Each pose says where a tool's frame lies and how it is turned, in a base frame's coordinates. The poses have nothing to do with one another.
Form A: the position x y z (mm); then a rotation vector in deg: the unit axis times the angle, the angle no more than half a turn.
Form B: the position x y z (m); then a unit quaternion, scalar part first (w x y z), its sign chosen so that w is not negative. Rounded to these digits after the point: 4 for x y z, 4 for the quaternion.
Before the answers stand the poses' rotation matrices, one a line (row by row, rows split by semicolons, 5 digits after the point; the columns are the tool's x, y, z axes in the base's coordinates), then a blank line. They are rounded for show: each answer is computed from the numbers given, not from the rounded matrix.
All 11 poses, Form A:
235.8, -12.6, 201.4, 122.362, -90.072, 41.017
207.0, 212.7, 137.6, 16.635, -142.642, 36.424
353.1, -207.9, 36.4, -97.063, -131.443, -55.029
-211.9, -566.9, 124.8, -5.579, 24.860, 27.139
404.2, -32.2, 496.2, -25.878, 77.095, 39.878
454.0, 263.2, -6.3, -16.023, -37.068, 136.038
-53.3, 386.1, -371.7, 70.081, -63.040, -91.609
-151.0, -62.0, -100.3, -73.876, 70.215, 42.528
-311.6, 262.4, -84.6, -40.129, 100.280, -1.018
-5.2, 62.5, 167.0, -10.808, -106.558, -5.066
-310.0, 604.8, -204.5, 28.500, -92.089, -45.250
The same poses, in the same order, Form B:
0.23945 -0.95599 0.16954; -0.75549 -0.29314 -0.58592; 0.60983 0.01221 -0.79244
-0.82617 -0.32964 -0.45692; -0.07022 0.86490 -0.49701; 0.55903 -0.37853 -0.73770
-0.36017 0.89675 0.25715; 0.81248 0.16607 0.55883; 0.45843 0.41020 -0.78840
0.80085 -0.46143 0.38174; 0.42065 0.88714 0.18986; -0.42626 0.00853 0.90456
0.07244 -0.68589 0.72409; 0.19463 0.72176 0.66421; -0.97820 0.09282 0.18578
-0.76421 -0.53875 -0.35459; 0.64416 -0.66506 -0.37783; -0.03227 -0.51715 0.85528
-0.18948 0.09748 -0.97703; -0.94738 -0.27964 0.15583; -0.25803 0.95514 0.14534
0.25455 -0.93466 0.24822; -0.21297 0.19619 0.95716; -0.94332 -0.29651 -0.14911
-0.12858 -0.44261 0.88745; -0.46054 0.81918 0.34184; -0.87828 -0.36475 -0.30917
-0.28295 0.17496 -0.94304; 0.08471 0.98394 0.15713; 0.95539 -0.03542 -0.29322
-0.19190 0.11031 -0.97520; -0.70457 0.67623 0.21514; 0.68319 0.72838 -0.05204

0.2358, -0.0126, 0.2014, 0.1961, 0.7624, -0.5612, 0.2556
0.2070, 0.2127, 0.1376, 0.2743, 0.1080, -0.9258, 0.2364
0.3531, -0.2079, 0.0364, 0.0661, -0.5617, -0.7607, -0.3185
-0.2119, -0.5669, 0.1248, 0.9477, -0.0478, 0.2131, 0.2327
0.4042, -0.0322, 0.4962, 0.7036, -0.2030, 0.6049, 0.3129
0.4540, 0.2632, -0.0063, 0.3263, -0.1067, -0.2469, 0.9062
-0.0533, 0.3861, -0.3717, 0.4112, 0.4860, -0.4372, -0.6353
-0.1510, -0.0620, -0.1003, 0.5704, -0.5494, 0.5222, 0.3163
-0.3116, 0.2624, -0.0846, 0.5877, -0.3006, 0.7512, -0.0076
-0.0052, 0.0625, 0.1670, 0.5932, -0.0811, -0.8000, -0.0380
-0.3100, 0.6048, -0.2045, 0.5984, 0.2144, -0.6929, -0.3404

